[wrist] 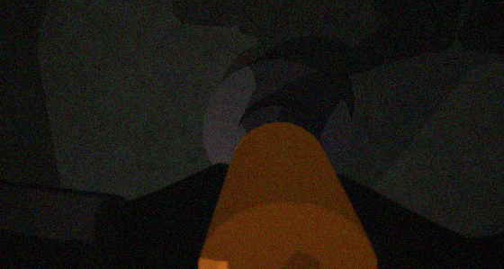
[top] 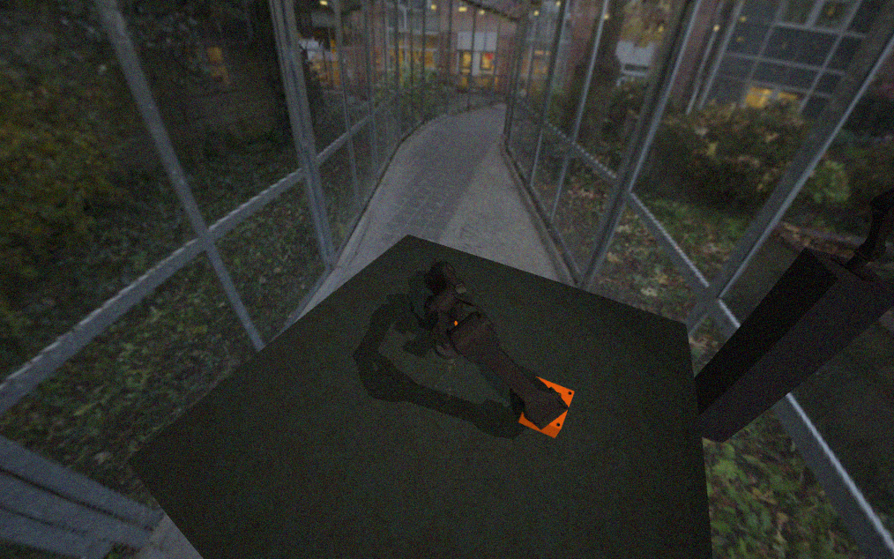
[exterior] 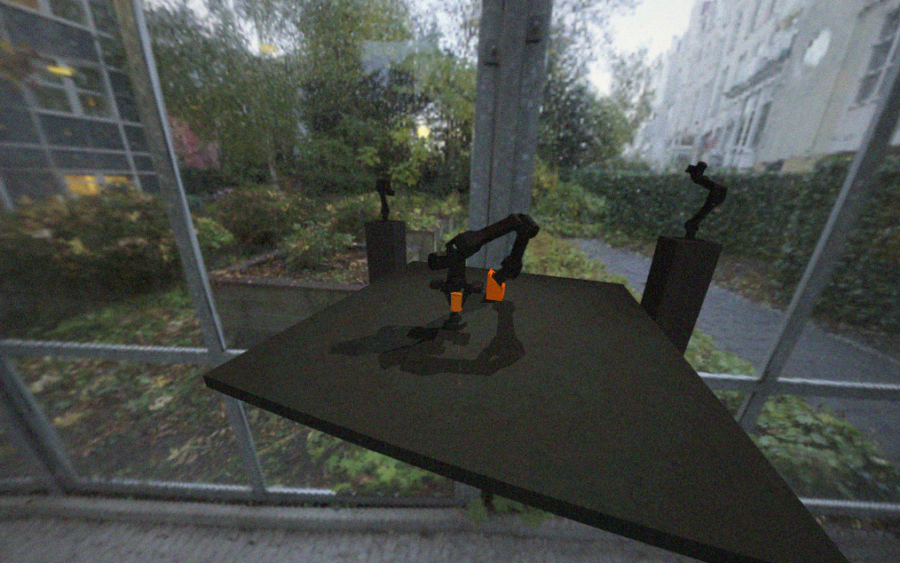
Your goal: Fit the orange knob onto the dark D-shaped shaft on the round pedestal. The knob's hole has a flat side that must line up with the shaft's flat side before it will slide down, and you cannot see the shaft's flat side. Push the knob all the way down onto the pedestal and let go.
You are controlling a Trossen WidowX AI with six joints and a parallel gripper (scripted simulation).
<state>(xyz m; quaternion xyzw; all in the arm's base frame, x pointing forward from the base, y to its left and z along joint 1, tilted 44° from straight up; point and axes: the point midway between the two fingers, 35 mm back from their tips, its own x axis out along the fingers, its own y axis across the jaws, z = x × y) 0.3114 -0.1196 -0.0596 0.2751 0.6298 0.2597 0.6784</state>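
Now: the dark shaft 40 mm below my gripper tip. Round my gripper tip: orange knob (20 mm above).
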